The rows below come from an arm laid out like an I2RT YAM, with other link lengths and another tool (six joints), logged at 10 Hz.
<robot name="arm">
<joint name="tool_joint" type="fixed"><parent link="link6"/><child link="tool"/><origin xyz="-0.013 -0.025 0.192" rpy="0 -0.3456 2.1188"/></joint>
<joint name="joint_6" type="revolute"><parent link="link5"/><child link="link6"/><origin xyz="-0.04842 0 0.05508" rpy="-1.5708 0 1.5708"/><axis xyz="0 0 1"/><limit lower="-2.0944" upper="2.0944"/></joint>
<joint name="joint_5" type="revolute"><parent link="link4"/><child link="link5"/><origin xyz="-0.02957 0.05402 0.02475" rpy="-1.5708 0 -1.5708"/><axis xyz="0 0 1"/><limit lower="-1.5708" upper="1.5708"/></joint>
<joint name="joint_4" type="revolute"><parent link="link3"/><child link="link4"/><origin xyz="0.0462 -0.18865 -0.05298" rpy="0 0 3.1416"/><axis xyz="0 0 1"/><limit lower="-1.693" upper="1.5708"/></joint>
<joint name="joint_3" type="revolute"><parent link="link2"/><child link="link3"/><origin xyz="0 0.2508 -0.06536" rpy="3.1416 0 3.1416"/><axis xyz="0 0 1"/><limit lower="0" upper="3.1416"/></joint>
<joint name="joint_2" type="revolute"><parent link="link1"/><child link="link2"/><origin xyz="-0.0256 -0.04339 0.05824" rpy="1.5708 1.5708 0"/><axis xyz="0 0 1"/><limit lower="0" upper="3.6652"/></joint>
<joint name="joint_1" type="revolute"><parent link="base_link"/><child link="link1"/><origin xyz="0 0 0.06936" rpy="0 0 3.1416"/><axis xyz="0 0 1"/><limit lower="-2.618" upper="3.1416"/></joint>
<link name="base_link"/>
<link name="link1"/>
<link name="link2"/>
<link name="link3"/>
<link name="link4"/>
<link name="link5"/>
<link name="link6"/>
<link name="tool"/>
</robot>
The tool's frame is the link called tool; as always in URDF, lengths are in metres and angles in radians.
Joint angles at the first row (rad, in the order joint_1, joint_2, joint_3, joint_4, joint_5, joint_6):
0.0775, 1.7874, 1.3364, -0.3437, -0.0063, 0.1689
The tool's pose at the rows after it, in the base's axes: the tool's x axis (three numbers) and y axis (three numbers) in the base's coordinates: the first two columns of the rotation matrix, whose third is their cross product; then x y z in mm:
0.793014 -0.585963 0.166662 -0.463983 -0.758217 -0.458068 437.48 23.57 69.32
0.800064 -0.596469 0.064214 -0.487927 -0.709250 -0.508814 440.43 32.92 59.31
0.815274 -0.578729 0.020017 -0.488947 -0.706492 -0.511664 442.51 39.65 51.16
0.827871 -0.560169 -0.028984 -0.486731 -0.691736 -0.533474 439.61 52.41 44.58
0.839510 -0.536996 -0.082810 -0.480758 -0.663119 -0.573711 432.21 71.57 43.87
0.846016 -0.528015 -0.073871 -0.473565 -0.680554 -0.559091 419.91 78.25 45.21
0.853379 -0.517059 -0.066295 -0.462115 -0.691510 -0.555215 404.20 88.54 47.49
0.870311 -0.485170 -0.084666 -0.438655 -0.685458 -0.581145 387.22 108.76 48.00
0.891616 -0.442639 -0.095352 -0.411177 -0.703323 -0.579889 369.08 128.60 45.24
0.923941 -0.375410 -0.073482 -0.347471 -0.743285 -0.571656 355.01 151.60 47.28
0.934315 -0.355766 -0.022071 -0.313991 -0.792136 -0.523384 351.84 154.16 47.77
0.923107 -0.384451 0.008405 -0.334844 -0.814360 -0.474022 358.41 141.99 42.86
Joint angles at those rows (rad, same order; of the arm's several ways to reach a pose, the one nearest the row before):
0.0303, 1.8660, 1.4243, -0.4310, -0.0511, 0.1826
-0.0084, 1.9328, 1.4954, -0.4829, -0.1572, 0.2157
-0.0138, 1.9847, 1.5493, -0.5209, -0.1963, 0.2086
-0.0138, 2.0090, 1.5571, -0.5286, -0.2491, 0.2181
-0.0087, 2.0048, 1.5344, -0.5211, -0.3186, 0.2437
0.0213, 1.9599, 1.4811, -0.5139, -0.2921, 0.2474
0.0575, 1.8975, 1.4023, -0.4897, -0.2727, 0.2623
0.0916, 1.8449, 1.3167, -0.4474, -0.3034, 0.2843
0.1469, 1.8099, 1.2586, -0.4307, -0.3037, 0.2939
0.2256, 1.7804, 1.2317, -0.4249, -0.2839, 0.2836
0.2881, 1.7672, 1.2355, -0.4386, -0.1981, 0.2701
0.3004, 1.7882, 1.2546, -0.4486, -0.1214, 0.2698

